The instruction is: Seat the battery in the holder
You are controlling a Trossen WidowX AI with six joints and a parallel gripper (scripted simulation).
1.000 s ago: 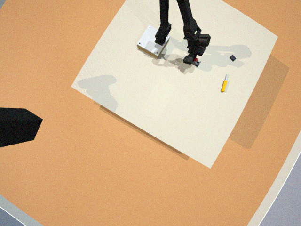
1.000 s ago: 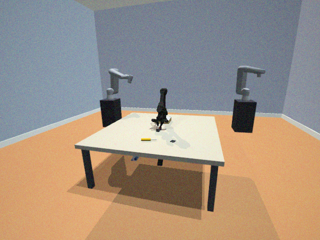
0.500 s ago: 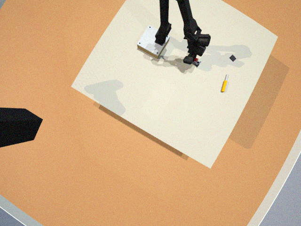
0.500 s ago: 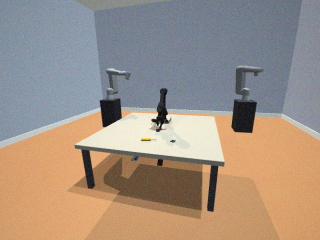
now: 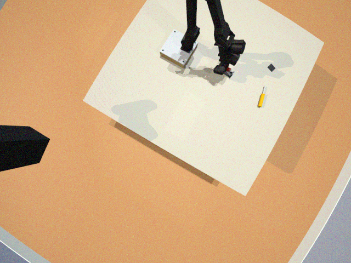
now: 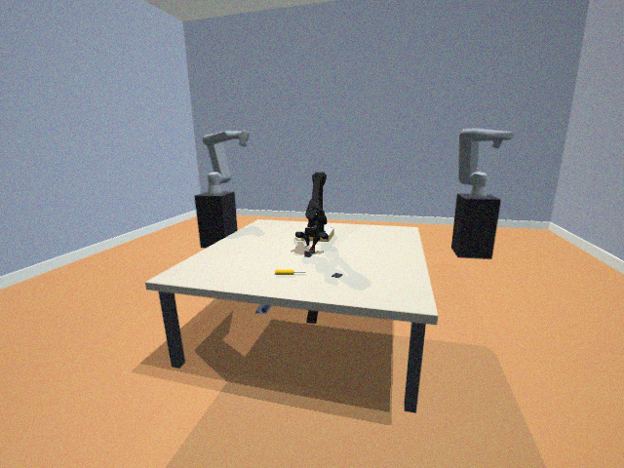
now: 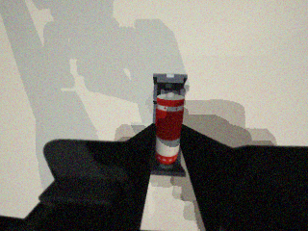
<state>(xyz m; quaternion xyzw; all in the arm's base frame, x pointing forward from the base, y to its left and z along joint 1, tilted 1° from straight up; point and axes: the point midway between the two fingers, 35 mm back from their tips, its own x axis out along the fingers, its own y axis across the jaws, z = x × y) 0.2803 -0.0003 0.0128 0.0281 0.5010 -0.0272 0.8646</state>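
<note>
My gripper tip is 10 mm below the battery. Also, from my gripper tip: yellow-handled screwdriver: 300 mm ahead, 20 mm to the right, 10 mm below.
</note>
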